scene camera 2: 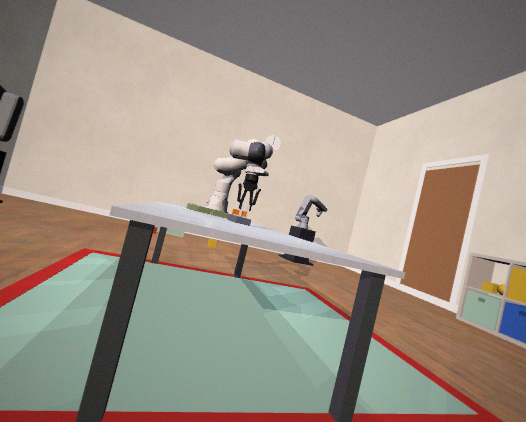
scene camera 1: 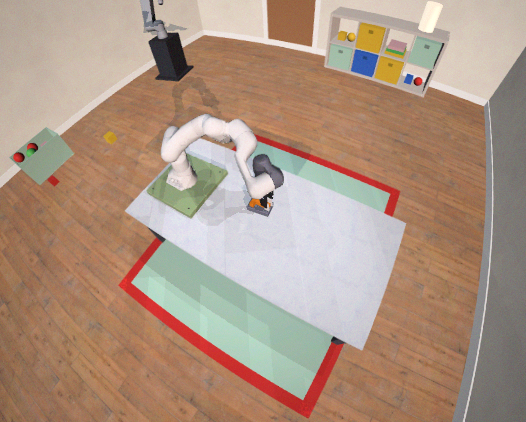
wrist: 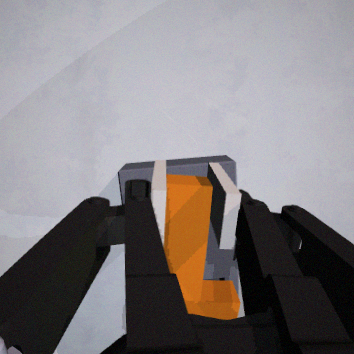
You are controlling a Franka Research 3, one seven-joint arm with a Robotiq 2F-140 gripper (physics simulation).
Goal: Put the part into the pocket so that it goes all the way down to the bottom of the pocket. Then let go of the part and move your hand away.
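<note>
The orange L-shaped part (scene camera 1: 256, 203) (scene camera 2: 236, 212) (wrist: 187, 225) stands up from the grey block with the pocket (scene camera 1: 259, 211) (scene camera 2: 242, 220) (wrist: 227, 172). My gripper (scene camera 2: 245, 210) (wrist: 185, 180) is shut on the part, one light pad on each side of its long arm. In the wrist view, the foot of the part points to the right near the bottom. A dark bit of the pocket shows beside the foot. The fingers and the part hide most of the pocket, so how deep the part sits cannot be told.
The block lies on the pale table (scene camera 1: 320, 250) (scene camera 2: 280, 237). The green base plate (scene camera 1: 210, 182) (scene camera 2: 197, 207) of the arm is to its left in scene camera 1. A shelf unit (scene camera 1: 391, 21) and a second robot on a black pedestal (scene camera 1: 169, 56) (scene camera 2: 302, 233) stand away from the table.
</note>
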